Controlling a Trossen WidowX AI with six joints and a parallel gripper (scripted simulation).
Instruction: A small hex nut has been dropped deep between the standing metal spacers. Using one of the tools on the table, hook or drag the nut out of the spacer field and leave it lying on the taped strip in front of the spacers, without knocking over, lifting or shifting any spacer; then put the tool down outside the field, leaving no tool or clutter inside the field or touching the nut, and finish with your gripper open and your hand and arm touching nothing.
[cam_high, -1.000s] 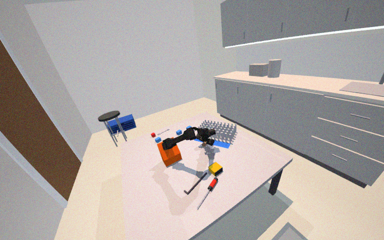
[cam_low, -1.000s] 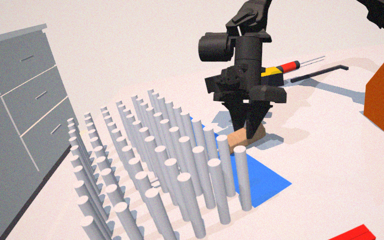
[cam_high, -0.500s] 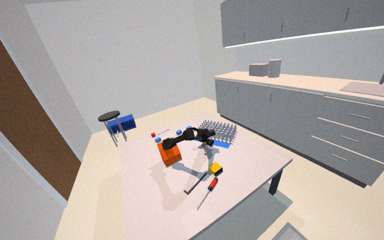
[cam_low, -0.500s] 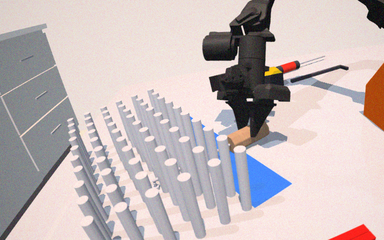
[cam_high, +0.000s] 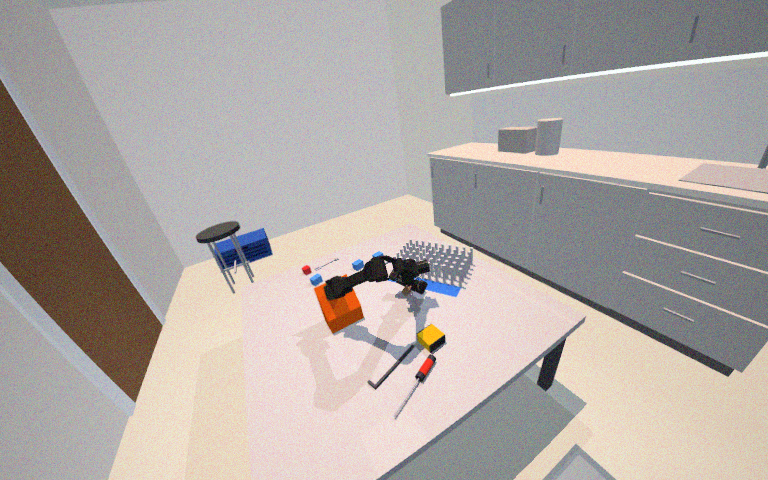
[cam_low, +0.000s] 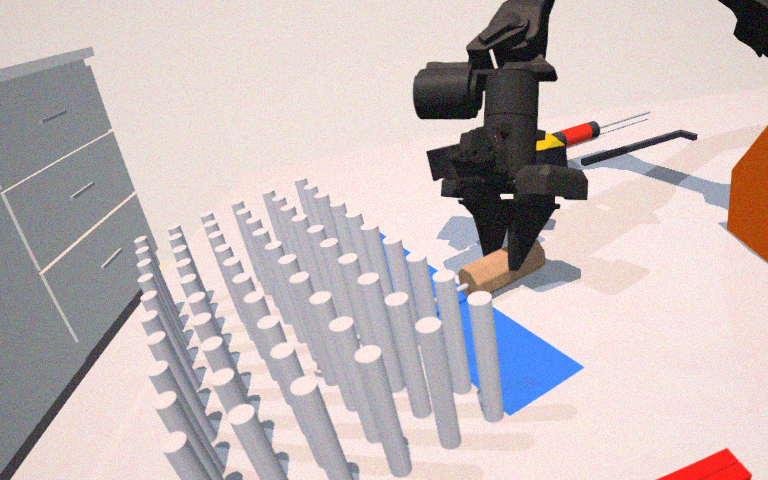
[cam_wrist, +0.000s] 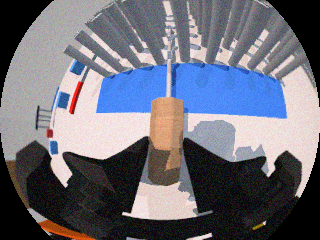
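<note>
Now: the blue taped strip 9 cm ahead of my gripper tip and 2 cm below it. From my gripper tip the other things lie so: red flat tool (30 cm to the left, 3 cm behind, 1 cm below); red cube (53 cm to the left, 44 cm behind); yellow box (33 cm to the right, 9 cm behind).
</note>
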